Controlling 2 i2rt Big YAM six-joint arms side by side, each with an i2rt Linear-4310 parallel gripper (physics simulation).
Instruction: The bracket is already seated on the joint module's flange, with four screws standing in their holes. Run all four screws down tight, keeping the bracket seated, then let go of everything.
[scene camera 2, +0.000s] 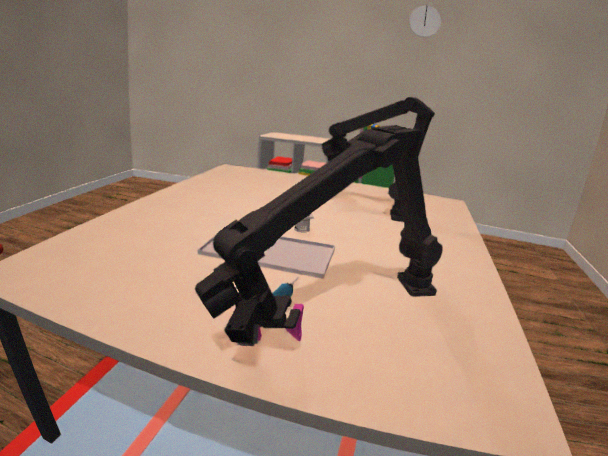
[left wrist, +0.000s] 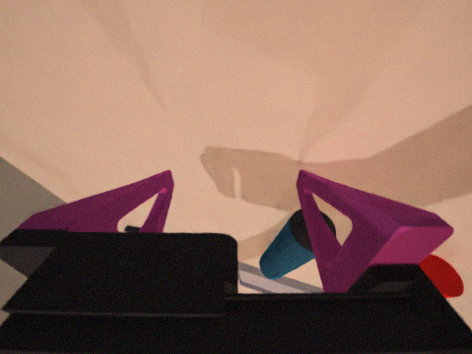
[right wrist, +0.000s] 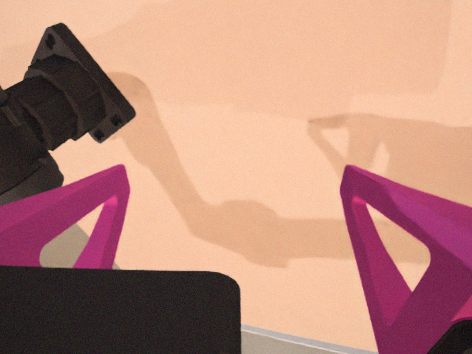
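A screwdriver with a blue handle and black end cap lies on the table, partly behind a finger of my left gripper. That gripper is open and empty, low over the table, with the handle beyond its right finger in the left wrist view. The small grey joint module stands behind the tray, partly hidden by the left arm. Its bracket and screws are too small and covered to tell apart. My right gripper is open and empty, over the table away from the module.
A shallow grey tray lies between the screwdriver and the module. A red round object shows at the right in the left wrist view. A black arm base stands at upper left in the right wrist view. A shelf unit stands beyond the table.
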